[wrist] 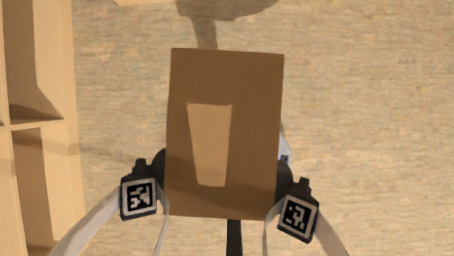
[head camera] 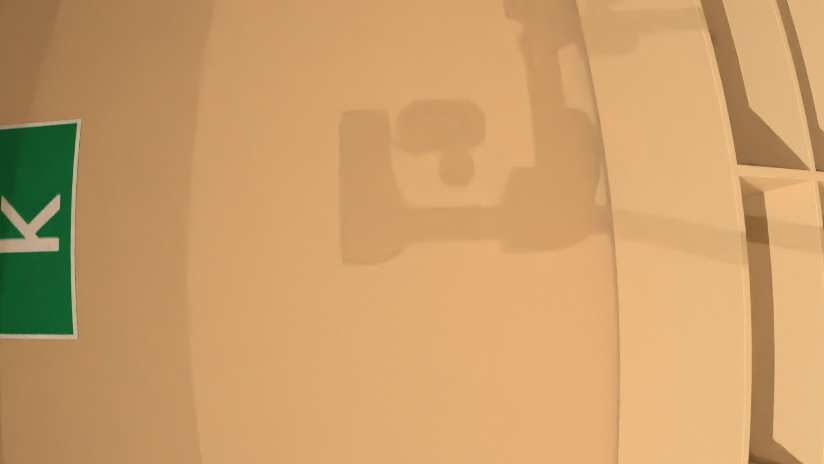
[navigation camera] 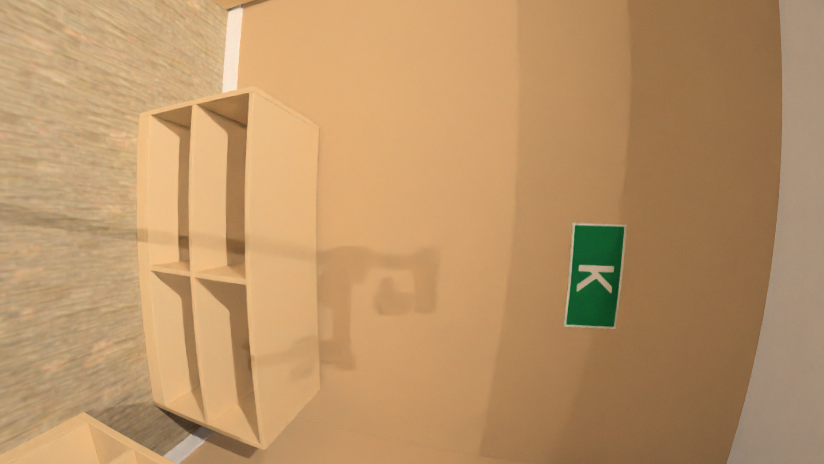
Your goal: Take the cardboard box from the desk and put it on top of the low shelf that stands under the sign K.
Observation:
I see my gripper (wrist: 222, 173) and a brown cardboard box (wrist: 224, 107).
The head camera view misses the brown cardboard box: it is out of frame. The navigation camera view does not show the brown cardboard box: it is out of frame.

